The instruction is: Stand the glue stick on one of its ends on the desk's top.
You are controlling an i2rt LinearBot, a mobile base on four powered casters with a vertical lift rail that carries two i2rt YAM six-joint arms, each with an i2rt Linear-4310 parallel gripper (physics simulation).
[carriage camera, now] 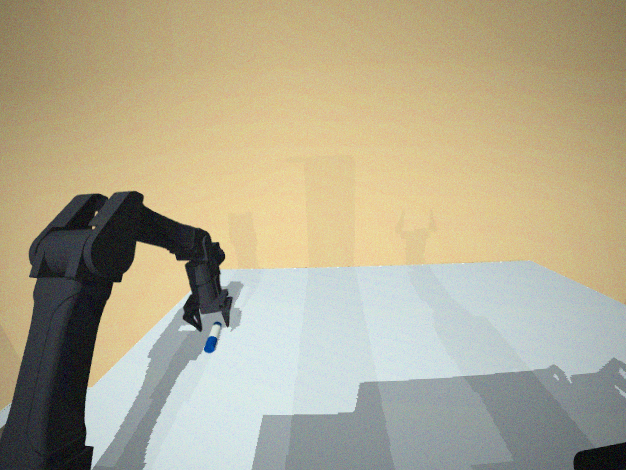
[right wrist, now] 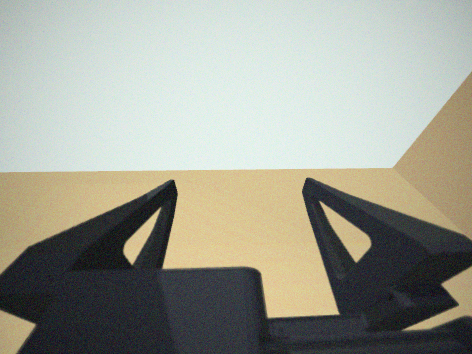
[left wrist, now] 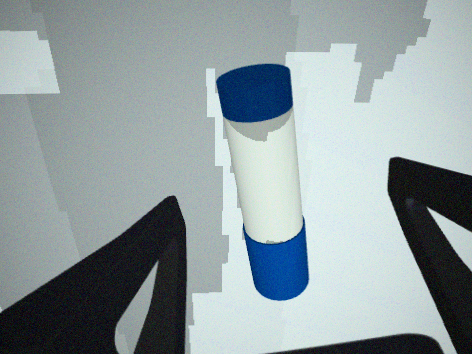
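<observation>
The glue stick (carriage camera: 213,336) (left wrist: 265,180), white with a blue band at each end, lies on its side on the pale desk (carriage camera: 273,364) (left wrist: 375,280) (right wrist: 235,85), left of the middle in the carriage view. Its thicker blue end points toward the carriage camera. My left gripper (carriage camera: 214,327) (left wrist: 282,192) is open and points down over the glue stick, with one finger on each side and a gap to both. Whether the fingertips reach down to its height is hard to tell. My right gripper (right wrist: 240,185) is open and empty; the glue stick does not show in its view.
The desk's left edge runs close beside the left arm (carriage camera: 55,328). Its far edge lies beyond the left gripper. A black part (carriage camera: 601,455) shows at the bottom right corner of the carriage view. Shadows of the arms fall across the desk.
</observation>
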